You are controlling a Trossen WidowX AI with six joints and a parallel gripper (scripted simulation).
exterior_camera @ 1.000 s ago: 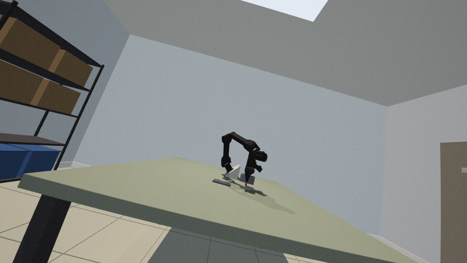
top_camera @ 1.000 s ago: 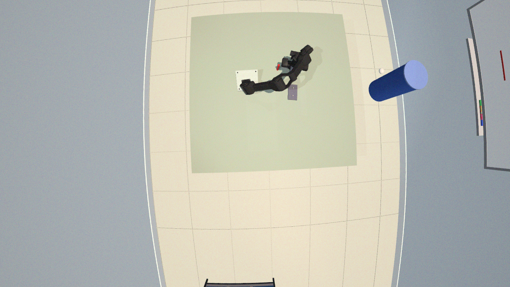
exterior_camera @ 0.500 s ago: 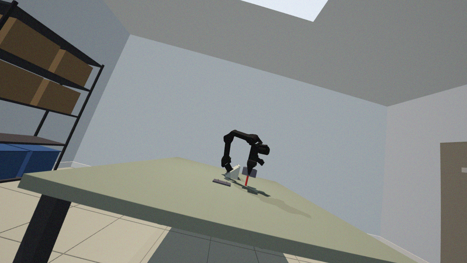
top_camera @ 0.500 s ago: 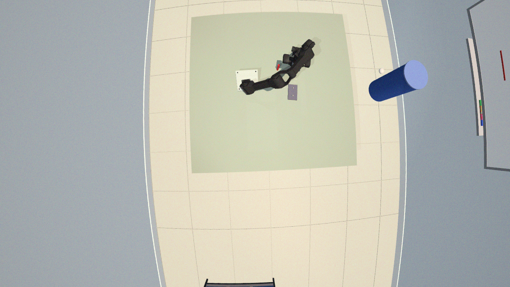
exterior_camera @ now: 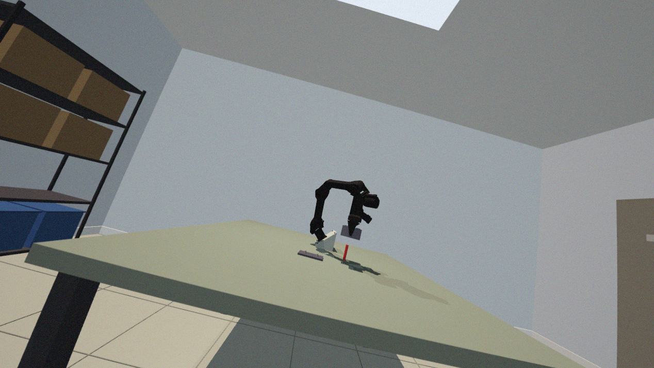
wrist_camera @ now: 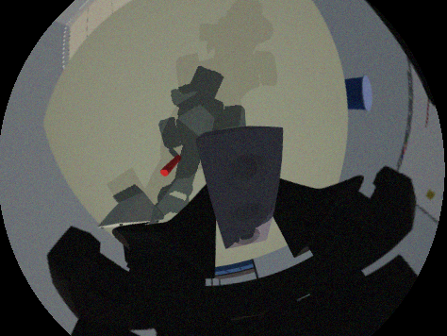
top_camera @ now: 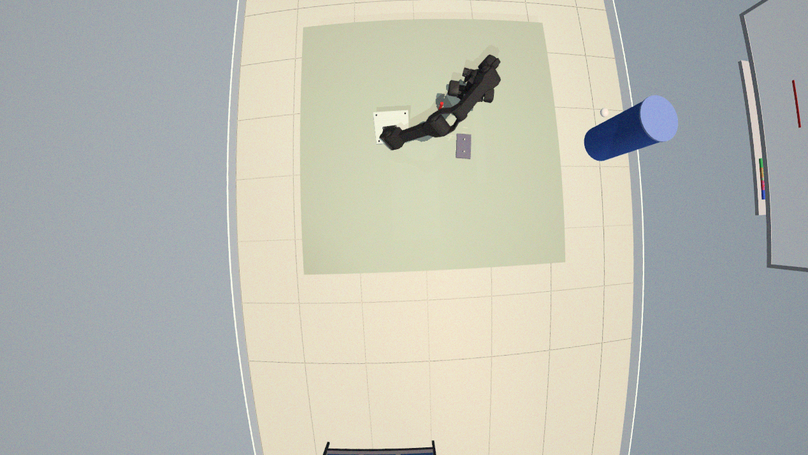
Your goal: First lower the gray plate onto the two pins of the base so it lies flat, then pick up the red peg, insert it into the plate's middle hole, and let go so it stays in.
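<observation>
The red peg is 10 cm behind my gripper tip, 2 cm to the left of it and 10 cm below it.
</observation>
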